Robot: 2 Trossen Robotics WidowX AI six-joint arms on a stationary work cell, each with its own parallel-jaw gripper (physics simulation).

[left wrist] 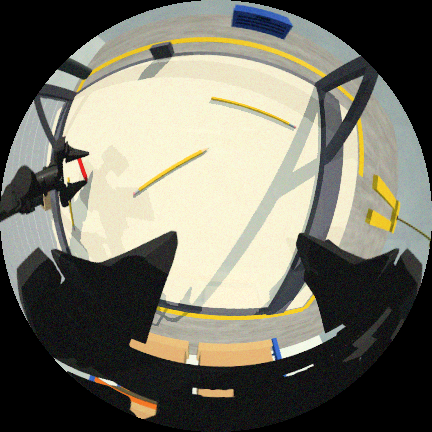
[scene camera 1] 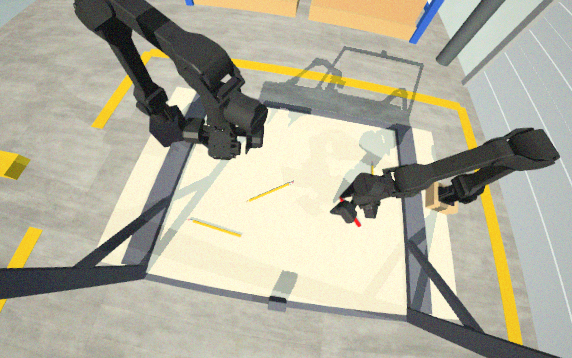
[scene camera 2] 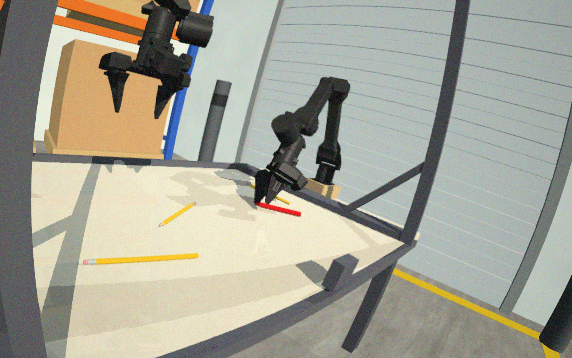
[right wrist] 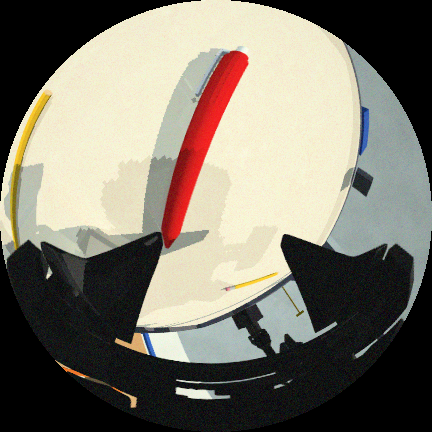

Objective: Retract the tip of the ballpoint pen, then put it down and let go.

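Seen in the pictures: left gripper, fingertip midpoint: [left wrist: 240, 238] [scene camera 2: 137, 115] [right wrist: 283, 337]; right gripper, fingertip midpoint: [left wrist: 87, 167] [scene camera 1: 335, 204] [scene camera 2: 260, 204] [right wrist: 224, 240]; left arm's base, link origin: [scene camera 1: 163, 117]; right arm's base, link origin: [left wrist: 41, 197] [scene camera 1: 446, 196] [scene camera 2: 323, 182].
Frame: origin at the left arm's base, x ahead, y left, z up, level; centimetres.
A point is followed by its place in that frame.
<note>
The red ballpoint pen [scene camera 1: 357, 222] @[x 58.1, y -51.8, z -9.4 cm] [scene camera 2: 280, 209] @[x 56.8, y -48.0, z -9.8 cm] [left wrist: 82, 169] @[x 56.1, y -45.0, z -9.7 cm] [right wrist: 202, 135] @[x 57.5, y -48.4, z -9.4 cm] lies on the pale table top. In the right wrist view its white push button and pale clip are at the upper end, and its pointed red end is beside one fingertip. No metal writing point is visible at that end. My right gripper [scene camera 1: 337, 205] @[x 52.5, y -43.8, z -8.9 cm] [scene camera 2: 263, 202] @[x 52.5, y -43.8, z -8.9 cm] [right wrist: 224, 240] @[x 52.5, y -43.8, z -8.9 cm] is open and low, with its fingertips near the pen's pointed end and nothing gripped. My left gripper [scene camera 1: 243, 145] [scene camera 2: 137, 114] @[x 21.8, y -25.1, z 8.3 cm] [left wrist: 240, 238] @[x 21.8, y -25.1, z 8.3 cm] is open and empty, high above the table, far from the pen.
One yellow pencil [scene camera 1: 270, 191] @[x 31.5, y -33.0, z -9.9 cm] [scene camera 2: 177, 214] @[x 29.8, y -33.6, z -10.1 cm] [left wrist: 170, 172] @[x 30.4, y -32.8, z -10.1 cm] lies mid-table, another pencil [scene camera 1: 216, 227] @[x 11.1, y -40.9, z -10.0 cm] [scene camera 2: 145, 258] @[x 10.3, y -41.0, z -10.0 cm] [left wrist: 252, 110] @[x 11.1, y -40.8, z -10.1 cm] nearer the front. A third pencil [scene camera 1: 372, 169] @[x 73.1, y -34.0, z -10.0 cm] [scene camera 2: 282, 201] @[x 67.7, y -45.5, z -10.5 cm] [right wrist: 32, 135] lies beside the right gripper. A dark frame [scene camera 1: 340, 311] @[x 42.9, y -75.9, z -10.7 cm] edges the table.
</note>
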